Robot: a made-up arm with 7 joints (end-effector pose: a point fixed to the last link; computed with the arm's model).
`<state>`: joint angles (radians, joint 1 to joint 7).
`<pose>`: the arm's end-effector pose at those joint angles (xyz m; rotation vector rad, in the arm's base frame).
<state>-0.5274 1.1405 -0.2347 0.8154 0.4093 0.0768 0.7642</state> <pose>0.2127 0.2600 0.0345 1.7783 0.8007 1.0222</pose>
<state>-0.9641 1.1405 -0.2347 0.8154 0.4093 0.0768 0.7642</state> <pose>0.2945 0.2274 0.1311 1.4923 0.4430 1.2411</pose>
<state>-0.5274 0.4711 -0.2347 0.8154 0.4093 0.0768 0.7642</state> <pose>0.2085 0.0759 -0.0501 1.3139 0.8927 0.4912</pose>
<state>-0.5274 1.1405 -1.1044 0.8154 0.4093 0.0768 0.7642</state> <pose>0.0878 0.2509 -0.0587 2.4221 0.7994 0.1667</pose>
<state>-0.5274 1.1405 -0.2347 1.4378 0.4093 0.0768 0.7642</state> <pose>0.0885 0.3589 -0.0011 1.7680 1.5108 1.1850</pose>
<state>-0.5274 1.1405 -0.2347 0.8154 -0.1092 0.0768 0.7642</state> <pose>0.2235 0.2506 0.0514 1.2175 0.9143 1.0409</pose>
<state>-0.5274 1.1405 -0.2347 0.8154 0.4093 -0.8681 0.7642</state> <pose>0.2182 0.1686 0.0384 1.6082 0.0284 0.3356</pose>
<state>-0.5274 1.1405 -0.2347 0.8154 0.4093 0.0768 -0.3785</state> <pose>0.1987 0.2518 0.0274 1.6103 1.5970 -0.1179</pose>
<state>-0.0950 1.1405 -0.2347 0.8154 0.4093 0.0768 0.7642</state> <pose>0.0969 0.2830 -0.0186 2.0207 1.1582 0.7453</pose>
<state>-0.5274 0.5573 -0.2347 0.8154 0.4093 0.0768 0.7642</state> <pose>0.2112 0.1020 -0.0462 1.3759 0.8857 0.5575</pose>
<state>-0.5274 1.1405 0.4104 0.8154 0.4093 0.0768 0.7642</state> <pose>0.2365 0.3024 0.1414 1.1782 0.7271 1.5049</pose>
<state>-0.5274 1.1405 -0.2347 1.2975 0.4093 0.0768 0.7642</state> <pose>0.1219 0.3430 0.0038 1.7827 1.3472 1.1533</pose>
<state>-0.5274 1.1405 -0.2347 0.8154 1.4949 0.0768 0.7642</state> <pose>0.1894 0.2980 0.0297 2.9164 0.3438 0.7734</pose>
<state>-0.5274 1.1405 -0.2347 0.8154 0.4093 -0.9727 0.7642</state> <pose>0.2136 0.1593 0.0402 1.5746 -0.0519 0.2611</pose>
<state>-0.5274 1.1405 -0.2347 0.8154 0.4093 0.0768 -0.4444</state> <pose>0.1978 0.2512 0.0276 1.5866 1.6331 -0.1876</pose>
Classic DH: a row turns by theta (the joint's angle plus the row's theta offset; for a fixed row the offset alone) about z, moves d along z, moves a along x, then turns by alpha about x. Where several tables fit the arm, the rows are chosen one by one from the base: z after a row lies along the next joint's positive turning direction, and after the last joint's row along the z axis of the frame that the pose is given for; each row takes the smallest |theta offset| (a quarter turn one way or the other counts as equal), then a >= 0, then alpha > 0; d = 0 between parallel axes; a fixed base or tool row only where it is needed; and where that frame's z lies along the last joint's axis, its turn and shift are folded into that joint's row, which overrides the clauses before.
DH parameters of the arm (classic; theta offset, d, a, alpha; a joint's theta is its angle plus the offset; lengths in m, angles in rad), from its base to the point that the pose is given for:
base (fixed): -0.071 0.2066 0.0097 -1.3004
joint 1: -1.3111 0.0703 -0.0087 -1.5708
joint 2: 1.2915 -0.0266 -0.0117 1.5708
joint 3: -1.5708 -0.0987 0.0206 1.5708
joint 4: -1.5708 -0.0434 0.0092 1.5708
joint 5: 0 0.1649 -0.0308 -1.5708
joint 6: -1.5708 -0.0268 0.085 1.5708
joint 7: 0.7714 -0.0169 -0.0047 0.5992
tool (fixed): -1.0639 0.0278 0 0

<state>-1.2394 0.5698 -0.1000 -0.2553 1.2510 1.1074 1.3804</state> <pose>0.1906 0.0510 0.3170 0.2073 -0.4178 2.3851</pose>
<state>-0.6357 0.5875 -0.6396 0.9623 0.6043 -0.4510 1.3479</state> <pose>0.1699 0.0596 -0.0761 1.4263 0.0316 0.4626</pose>
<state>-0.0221 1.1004 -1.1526 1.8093 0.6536 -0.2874 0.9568</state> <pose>-0.1610 0.3986 0.1109 -2.5633 -1.3099 0.4950</pose>
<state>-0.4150 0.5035 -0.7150 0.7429 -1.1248 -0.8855 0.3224</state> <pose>0.1906 0.0684 0.0291 0.0154 0.5033 -0.0017</pose>
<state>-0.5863 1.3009 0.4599 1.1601 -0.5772 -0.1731 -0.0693</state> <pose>0.1914 0.3494 0.2006 0.3803 0.5488 0.7261</pose>
